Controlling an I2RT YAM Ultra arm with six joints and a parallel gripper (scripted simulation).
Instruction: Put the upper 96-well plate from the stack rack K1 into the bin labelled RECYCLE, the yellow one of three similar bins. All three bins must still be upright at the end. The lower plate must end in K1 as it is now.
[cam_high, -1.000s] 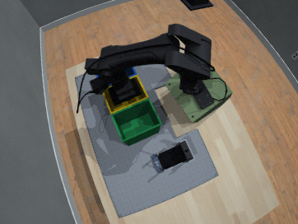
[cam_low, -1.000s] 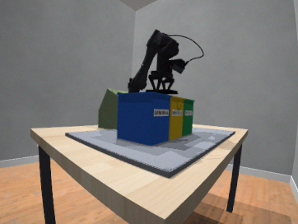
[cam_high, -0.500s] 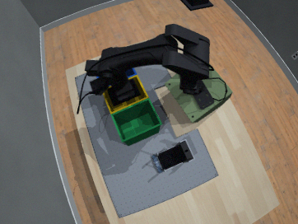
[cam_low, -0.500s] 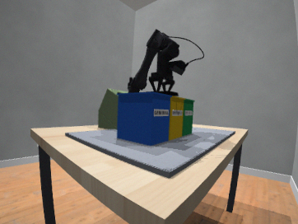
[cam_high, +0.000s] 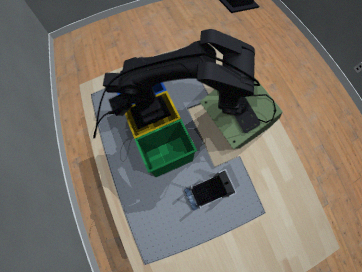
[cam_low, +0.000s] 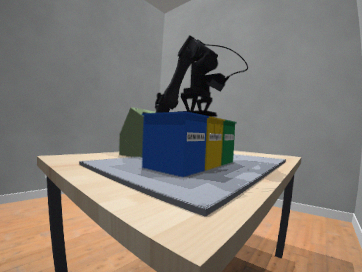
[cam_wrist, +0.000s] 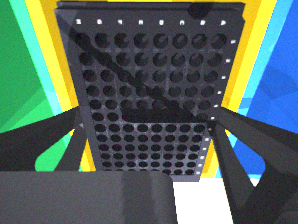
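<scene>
Now: the yellow recycle bin 11 cm below my hand. Also, from my hand: black 96-well plate right at my hand; then blue bin 13 cm to the right, 11 cm below; then green bin 13 cm to the left, 11 cm below.
</scene>
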